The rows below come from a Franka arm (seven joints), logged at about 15 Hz.
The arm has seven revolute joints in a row. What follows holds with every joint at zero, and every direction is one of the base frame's.
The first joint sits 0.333 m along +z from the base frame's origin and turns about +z.
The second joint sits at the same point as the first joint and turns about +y.
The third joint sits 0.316 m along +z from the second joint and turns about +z.
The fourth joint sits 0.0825 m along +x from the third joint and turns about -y.
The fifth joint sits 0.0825 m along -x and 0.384 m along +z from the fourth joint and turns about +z.
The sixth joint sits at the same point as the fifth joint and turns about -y.
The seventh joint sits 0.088 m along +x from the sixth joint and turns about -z.
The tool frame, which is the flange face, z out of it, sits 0.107 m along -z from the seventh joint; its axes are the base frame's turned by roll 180, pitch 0 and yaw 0 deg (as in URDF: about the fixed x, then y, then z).
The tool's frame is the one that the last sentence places.
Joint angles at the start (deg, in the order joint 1, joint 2, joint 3, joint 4, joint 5, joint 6, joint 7):
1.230 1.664 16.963 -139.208 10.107 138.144 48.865
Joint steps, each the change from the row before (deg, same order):
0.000 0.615 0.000 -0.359 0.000 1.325 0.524
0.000 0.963 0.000 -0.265 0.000 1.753 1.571
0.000 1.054 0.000 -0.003 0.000 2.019 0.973
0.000 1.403 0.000 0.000 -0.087 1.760 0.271
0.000 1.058 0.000 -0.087 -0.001 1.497 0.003
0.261 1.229 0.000 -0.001 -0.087 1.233 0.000
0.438 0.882 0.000 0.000 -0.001 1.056 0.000
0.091 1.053 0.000 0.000 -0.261 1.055 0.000
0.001 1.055 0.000 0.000 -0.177 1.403 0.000
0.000 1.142 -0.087 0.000 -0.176 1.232 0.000
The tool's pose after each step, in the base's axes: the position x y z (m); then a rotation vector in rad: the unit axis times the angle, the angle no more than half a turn. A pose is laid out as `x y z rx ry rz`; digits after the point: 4 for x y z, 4 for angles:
0.4564 0.1510 0.2848 -2.8820 1.0211 0.1565
0.4573 0.1507 0.2778 -2.8617 1.0632 0.1471
0.4601 0.1510 0.2722 -2.8419 1.0888 0.1278
0.4618 0.1512 0.2635 -2.8331 1.0967 0.1216
0.4628 0.1512 0.2566 -2.8267 1.0989 0.1151
0.4627 0.1535 0.2484 -2.8264 1.0939 0.1167
0.4621 0.1571 0.2428 -2.8264 1.0851 0.1148
0.4621 0.1580 0.2359 -2.8276 1.0806 0.1146
0.4629 0.1582 0.2294 -2.8237 1.0795 0.1070
0.4633 0.1577 0.2219 -2.8210 1.0810 0.1052

